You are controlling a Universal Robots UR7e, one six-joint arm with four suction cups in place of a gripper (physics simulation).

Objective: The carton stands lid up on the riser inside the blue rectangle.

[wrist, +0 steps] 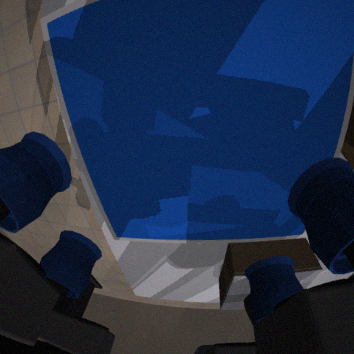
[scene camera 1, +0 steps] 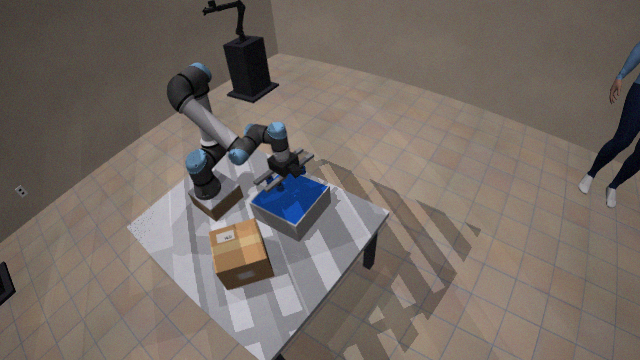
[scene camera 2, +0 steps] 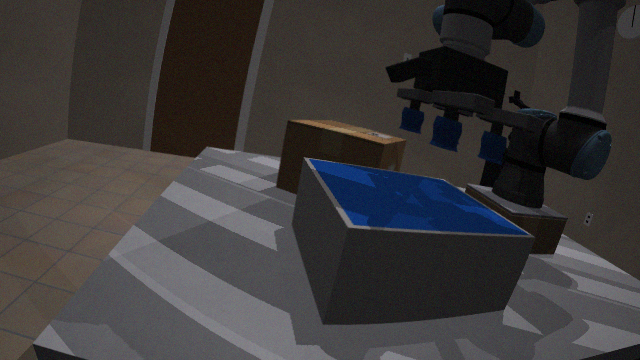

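Observation:
The brown carton stands on the table beside the riser, its taped face with a white label up; a sliver shows at the right edge of the wrist view. The grey riser stands apart from it. The blue rectangle covers the riser's top within a thin pale rim and carries shadows. My gripper has four blue suction cups. It is open and holds nothing, low above the riser's edge on the far side in scene camera 1.
The arm's base stands on a brown block at the table's back, near the riser. The white table carries striped shadows. A black pedestal with a small arm stands on the floor behind. A person's legs show far right.

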